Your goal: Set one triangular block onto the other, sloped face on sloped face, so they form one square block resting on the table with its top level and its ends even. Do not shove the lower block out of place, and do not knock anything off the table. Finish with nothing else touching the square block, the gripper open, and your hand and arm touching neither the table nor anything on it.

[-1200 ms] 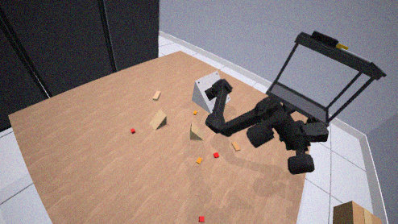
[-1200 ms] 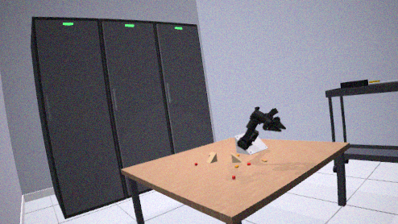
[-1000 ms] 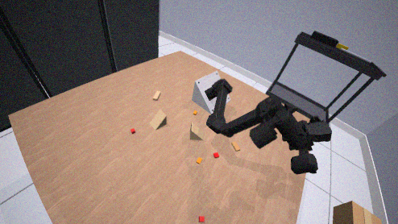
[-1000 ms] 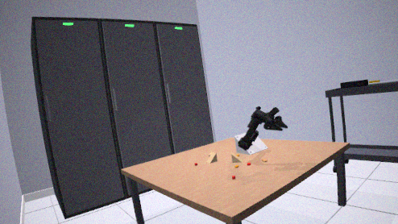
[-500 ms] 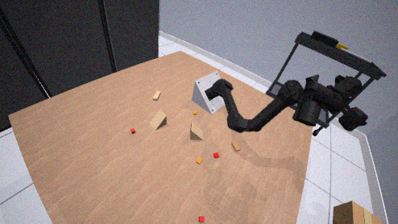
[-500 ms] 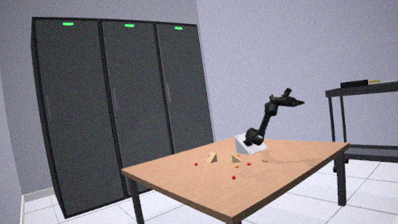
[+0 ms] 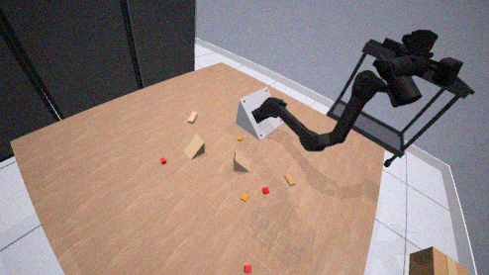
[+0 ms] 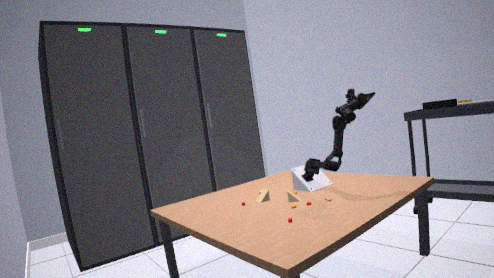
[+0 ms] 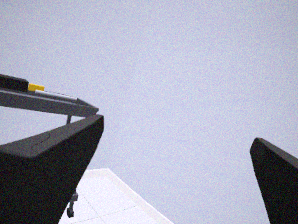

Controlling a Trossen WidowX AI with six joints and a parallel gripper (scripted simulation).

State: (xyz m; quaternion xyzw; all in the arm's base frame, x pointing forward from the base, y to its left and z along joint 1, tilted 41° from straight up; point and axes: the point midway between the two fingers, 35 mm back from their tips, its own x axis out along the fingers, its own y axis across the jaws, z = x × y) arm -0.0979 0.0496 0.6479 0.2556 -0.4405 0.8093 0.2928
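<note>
My gripper tip is 44 cm short of the pale wooden triangular block, 54 cm to the left of it and 53 cm above it. From my gripper tip the other things lie so: tan piece: 26 cm ahead, 19 cm to the right, 54 cm below.
</note>
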